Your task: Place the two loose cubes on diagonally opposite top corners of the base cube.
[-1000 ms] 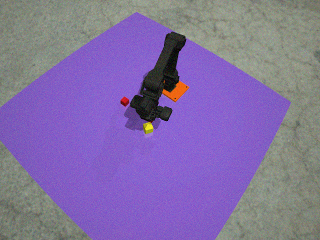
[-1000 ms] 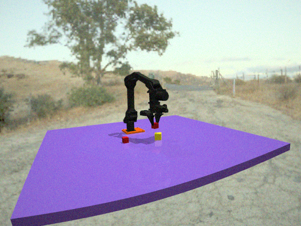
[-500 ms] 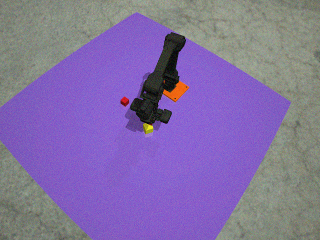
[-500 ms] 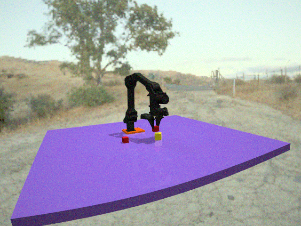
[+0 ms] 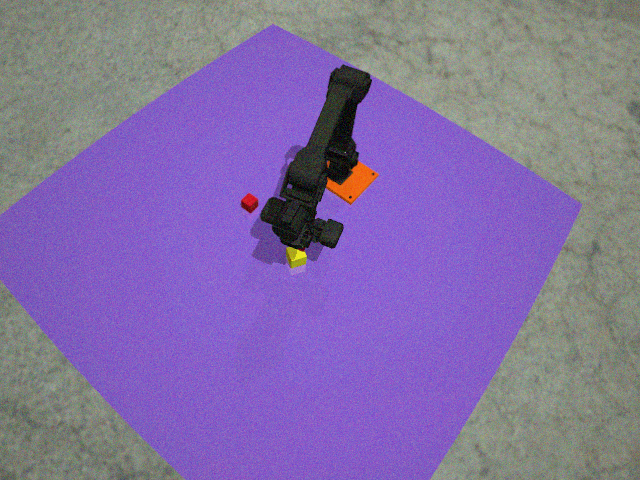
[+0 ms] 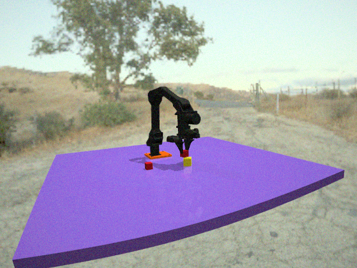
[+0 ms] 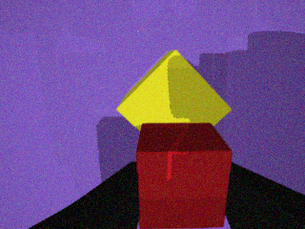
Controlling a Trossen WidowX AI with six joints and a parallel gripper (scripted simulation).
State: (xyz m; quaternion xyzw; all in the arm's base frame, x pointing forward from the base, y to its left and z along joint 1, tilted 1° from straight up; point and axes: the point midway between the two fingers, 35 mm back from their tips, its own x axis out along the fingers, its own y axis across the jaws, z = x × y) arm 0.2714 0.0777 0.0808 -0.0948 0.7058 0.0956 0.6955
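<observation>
My gripper tip is now 20 mm short of the yellow base cube, 10 mm to the right of it and 40 mm above it.
</observation>
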